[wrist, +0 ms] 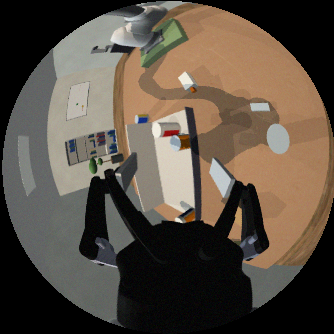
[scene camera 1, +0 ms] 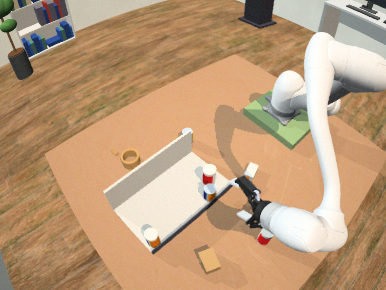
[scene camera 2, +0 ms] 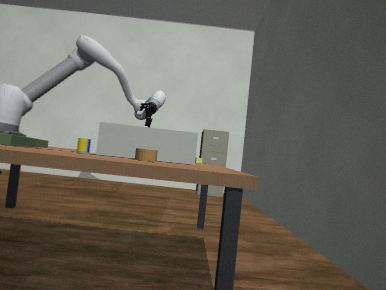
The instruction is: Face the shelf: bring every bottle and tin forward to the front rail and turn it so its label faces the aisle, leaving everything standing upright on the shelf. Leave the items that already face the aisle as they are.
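Places are measured from the arm's base along level axes (x ahead, y left, z up), in centimetres.
Where they show: gripper, fingertip midpoint: (wrist: 174, 162) (scene camera 1: 236, 197) (scene camera 2: 140, 123); arm's base, origin of the base link: (wrist: 153, 40) (scene camera 1: 281, 111).
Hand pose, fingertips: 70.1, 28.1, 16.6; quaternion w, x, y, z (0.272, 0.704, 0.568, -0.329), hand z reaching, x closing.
Note:
Each offset is from my fingertips to the top centre of the thing, as dx, dy, dz.
The shelf tray (scene camera 1: 165, 200) has a grey back panel (scene camera 1: 150, 170) (scene camera 2: 115, 140) (wrist: 142, 175) and a dark front rail {+10.4, -10.7, -17.7} (scene camera 1: 187, 221) (wrist: 194, 162). A red-and-white bottle {-6.3, -21.4, -10.7} (scene camera 1: 209, 175) (wrist: 166, 130) stands at its right end. A blue-and-orange tin {-1.2, -14.9, -13.6} (scene camera 1: 210, 193) (wrist: 182, 142) stands beside it, close to the rail. An orange bottle with a white cap {+31.3, -12.0, -11.0} (scene camera 1: 152, 237) (wrist: 187, 216) stands at the left front corner. My gripper (scene camera 1: 239, 199) (scene camera 2: 148, 124) (wrist: 174, 162) is open and empty, above and in front of the rail's right part. Label directions are too small to tell.
A red-and-white item {-5.0, +16.5, -12.1} (scene camera 1: 264, 238), partly hidden by the wrist, is on the table. A yellow-and-blue tin {-15.3, -48.5, -15.0} (scene camera 1: 188, 135) (scene camera 2: 84, 145) (wrist: 142, 119) stands behind the shelf, near a brown ring {+15.7, -55.3, -17.0} (scene camera 1: 130, 166) (scene camera 2: 146, 155). A white box {-24.9, -12.0, -19.2} (scene camera 1: 251, 170) (wrist: 187, 80) and a tan block {+19.2, +8.8, -17.0} (scene camera 1: 209, 260) lie in front.

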